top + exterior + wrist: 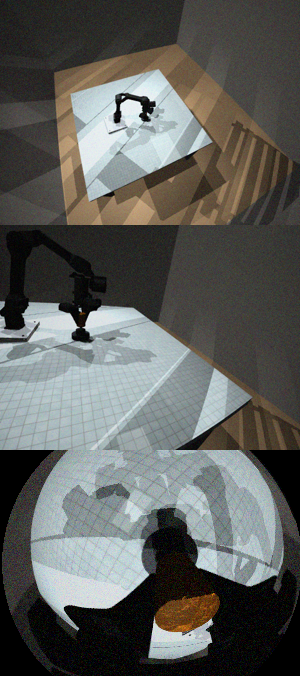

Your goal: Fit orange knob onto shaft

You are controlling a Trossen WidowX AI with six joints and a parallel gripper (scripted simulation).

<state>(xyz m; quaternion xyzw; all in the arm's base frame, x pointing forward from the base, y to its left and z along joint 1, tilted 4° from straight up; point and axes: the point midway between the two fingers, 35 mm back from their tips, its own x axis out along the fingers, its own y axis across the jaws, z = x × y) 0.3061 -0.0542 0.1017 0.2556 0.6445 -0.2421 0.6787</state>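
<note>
Right now the orange knob is 3 cm above my gripper tip. From my gripper tip the other things lie so: dark round pedestal (4 cm below).
</note>
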